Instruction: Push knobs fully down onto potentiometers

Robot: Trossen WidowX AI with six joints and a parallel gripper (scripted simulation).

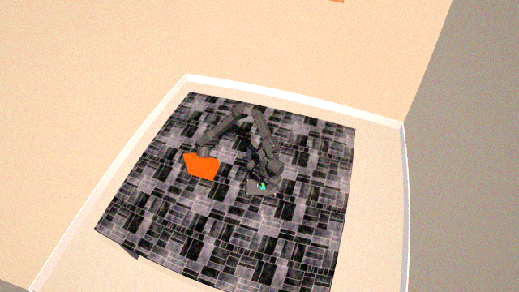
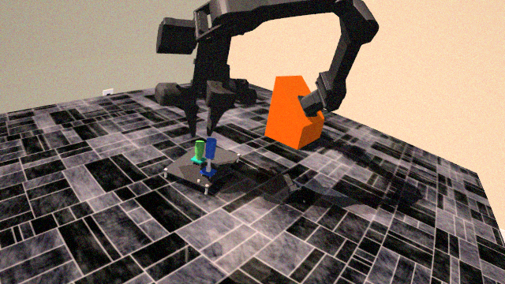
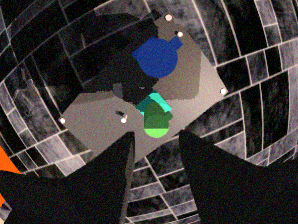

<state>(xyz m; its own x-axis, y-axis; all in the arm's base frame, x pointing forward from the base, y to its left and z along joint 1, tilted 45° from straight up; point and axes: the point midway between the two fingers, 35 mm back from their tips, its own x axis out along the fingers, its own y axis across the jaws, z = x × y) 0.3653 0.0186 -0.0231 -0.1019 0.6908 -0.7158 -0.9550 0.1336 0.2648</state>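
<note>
Right now my gripper tip is 1 cm short of the blue knob and 5 cm to the right of it. Round my gripper tip: green knob (3 cm below).
</note>
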